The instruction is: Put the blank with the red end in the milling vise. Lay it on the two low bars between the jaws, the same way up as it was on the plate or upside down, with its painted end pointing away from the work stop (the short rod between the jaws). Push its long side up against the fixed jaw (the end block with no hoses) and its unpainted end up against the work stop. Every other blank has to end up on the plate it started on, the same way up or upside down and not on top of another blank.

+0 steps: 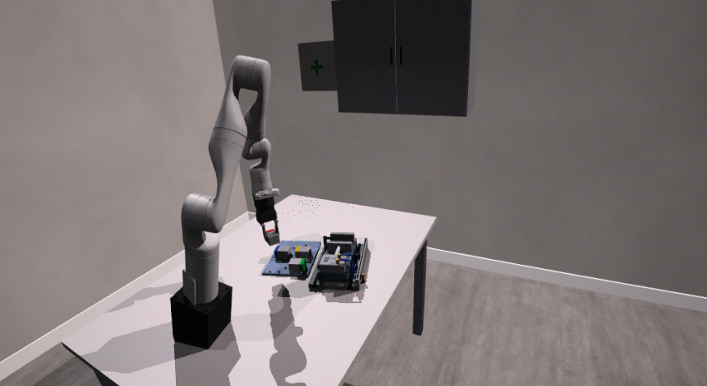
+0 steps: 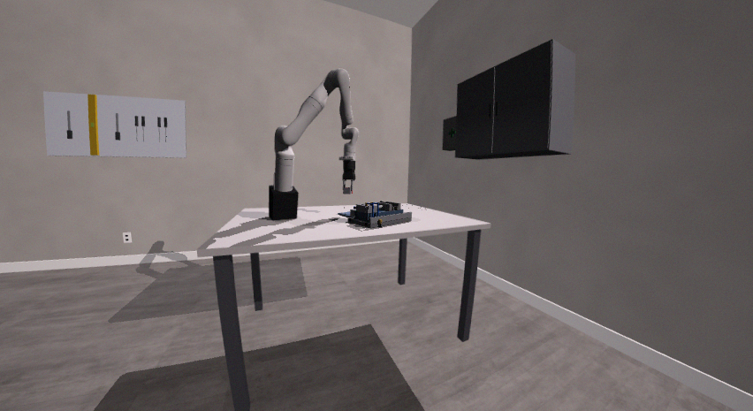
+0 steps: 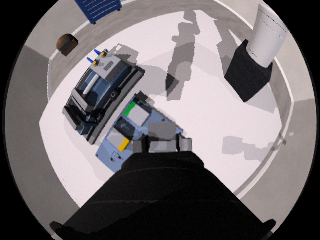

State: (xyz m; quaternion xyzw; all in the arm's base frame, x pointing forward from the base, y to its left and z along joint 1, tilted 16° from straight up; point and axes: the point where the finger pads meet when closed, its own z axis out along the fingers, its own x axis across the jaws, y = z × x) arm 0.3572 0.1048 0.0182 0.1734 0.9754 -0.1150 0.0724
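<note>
Now: hand 16 cm short of the vise, 20 cm to the left of it and 13 cm above it. From my hand the other things lie so: yellow blank: 12 cm ahead, 3 cm to the right, 14 cm below; green-ended blank: 4 cm ahead, 8 cm to the right, 14 cm below; blue blank: 8 cm ahead, 4 cm to the left, 14 cm below.
</note>
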